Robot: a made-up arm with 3 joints. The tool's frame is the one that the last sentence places.
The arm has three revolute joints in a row. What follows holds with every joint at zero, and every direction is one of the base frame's. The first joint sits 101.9 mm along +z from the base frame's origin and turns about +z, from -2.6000 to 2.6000 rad. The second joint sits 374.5 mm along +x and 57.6 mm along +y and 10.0 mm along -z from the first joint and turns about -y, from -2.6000 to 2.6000 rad. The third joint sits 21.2 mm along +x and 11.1 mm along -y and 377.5 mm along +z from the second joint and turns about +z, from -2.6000 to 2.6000 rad. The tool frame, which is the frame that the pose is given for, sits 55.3 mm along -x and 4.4 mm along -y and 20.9 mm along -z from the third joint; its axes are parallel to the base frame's.
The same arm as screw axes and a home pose.
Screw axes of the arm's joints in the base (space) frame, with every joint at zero. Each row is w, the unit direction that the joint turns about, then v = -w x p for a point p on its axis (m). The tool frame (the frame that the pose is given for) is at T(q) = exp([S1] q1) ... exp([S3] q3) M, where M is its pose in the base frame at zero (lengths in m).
S1 = (0, 0, 1, 0, 0, 0)
S2 = (0, -1, 0, 0.0919, 0, -0.3745)
S3 = (0, 0, 1, 0.0465, -0.3957, 0)
M: xyz 0.3404 0.0421 0.4485 (m) rpy 0 0 0 (rad, as in URDF)
Joint limits (rad, base to tool): -2.6..2.6 -2.6..2.6 -2.6..2.6

